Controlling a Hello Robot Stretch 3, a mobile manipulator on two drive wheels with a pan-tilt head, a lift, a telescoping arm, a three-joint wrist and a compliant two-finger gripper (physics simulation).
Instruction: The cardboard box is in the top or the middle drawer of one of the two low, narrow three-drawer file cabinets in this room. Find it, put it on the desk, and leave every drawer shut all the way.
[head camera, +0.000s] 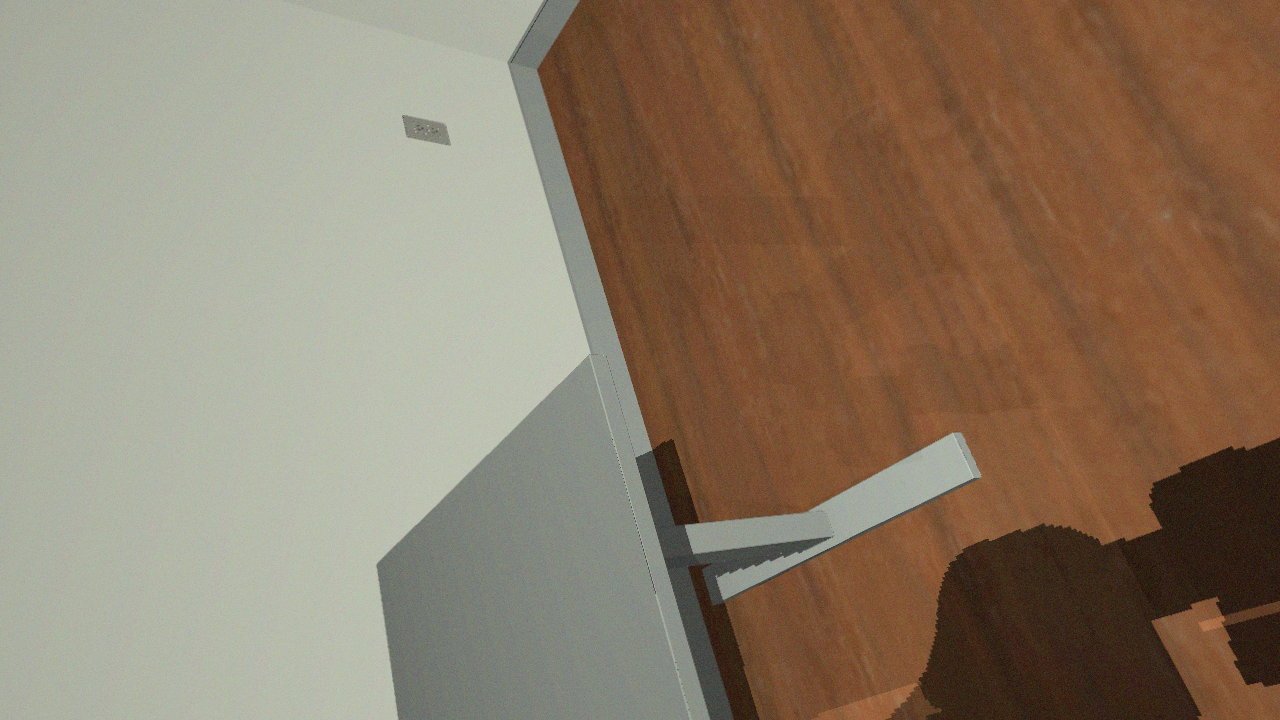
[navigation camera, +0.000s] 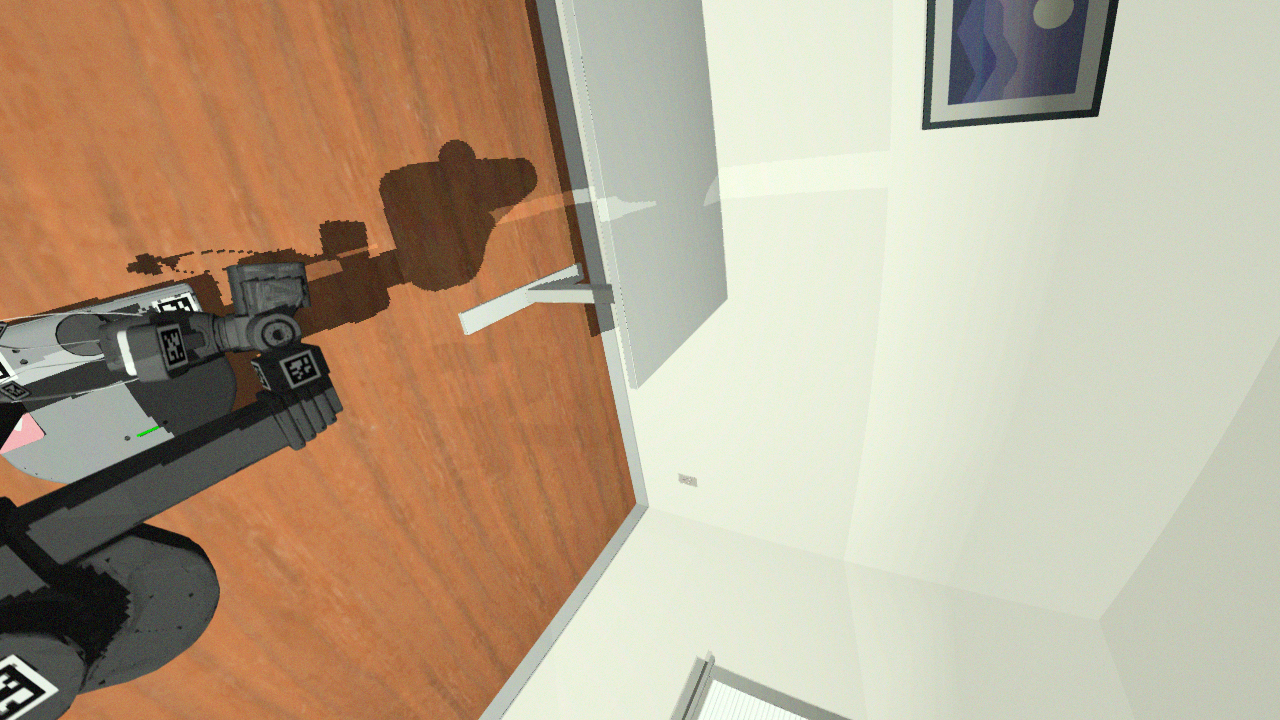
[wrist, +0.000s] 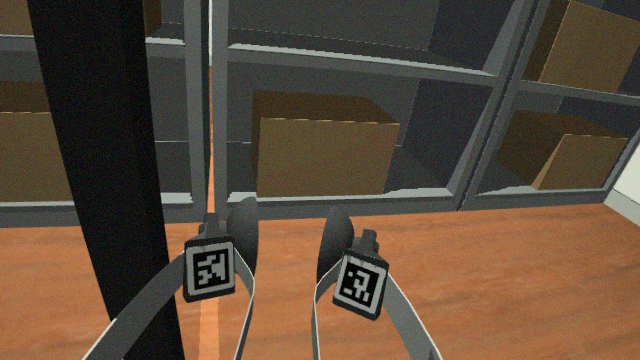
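Observation:
The desk has a bare grey top beside the wall and a pale leg with a long foot. Part of its top runs out of both views. My gripper is open and empty, its two dark fingertips apart, above the floor in front of open shelves. In the navigation camera my wrist is bent back beside the end of my arm; the fingertips cannot be made out there. Neither file cabinet shows in these views, and no drawer is visible. The cardboard box from the drawers cannot be identified.
A dark grey shelf rack with several brown boxes stands beyond the fingers. A black upright crosses the left of the wrist view. The desk's foot sticks out over the floor. A framed picture hangs on the wall.

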